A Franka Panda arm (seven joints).
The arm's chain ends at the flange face. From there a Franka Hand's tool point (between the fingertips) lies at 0.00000 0.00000 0.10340 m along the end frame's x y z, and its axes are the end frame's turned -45 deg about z.
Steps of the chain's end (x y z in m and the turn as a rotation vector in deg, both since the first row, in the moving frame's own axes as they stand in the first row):
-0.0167, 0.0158, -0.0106, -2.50, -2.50, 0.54
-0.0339, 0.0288, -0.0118, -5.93, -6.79, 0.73
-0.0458, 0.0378, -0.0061, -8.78, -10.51, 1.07
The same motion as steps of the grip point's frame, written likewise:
-0.0294, -0.0007, -0.0108, 0.00, -3.54, 0.54
-0.0605, -0.0048, -0.0131, 0.61, -8.99, 0.73
-0.0835, -0.0081, -0.0090, 1.22, -13.64, 1.07

